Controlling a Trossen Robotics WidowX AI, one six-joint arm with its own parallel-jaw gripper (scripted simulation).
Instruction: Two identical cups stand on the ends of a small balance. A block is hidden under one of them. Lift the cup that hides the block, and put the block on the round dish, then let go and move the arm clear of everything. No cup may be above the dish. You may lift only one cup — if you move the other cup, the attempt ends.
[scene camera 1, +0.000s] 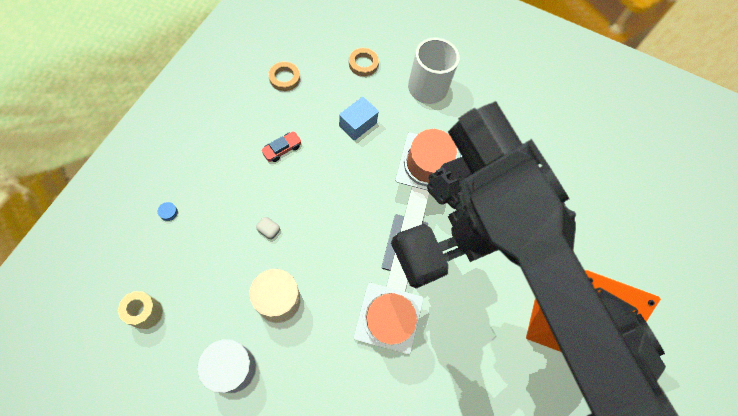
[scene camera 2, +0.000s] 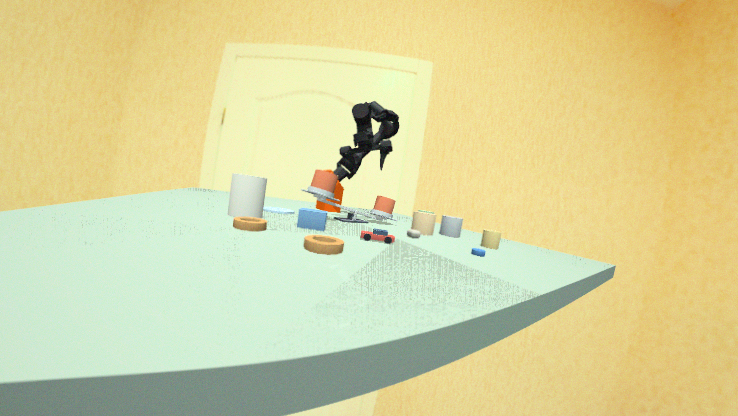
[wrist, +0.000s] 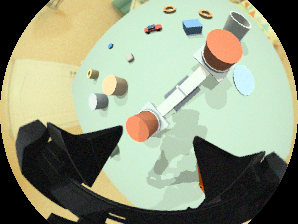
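Balance beam (scene camera 1: 397, 281), (wrist: 200, 74). Orange cup (scene camera 1: 431, 148). Another orange cup (scene camera 1: 391, 318). My gripper (scene camera 1: 435, 256), (scene camera 2: 368, 172), (wrist: 158, 135): open, holding nothing.
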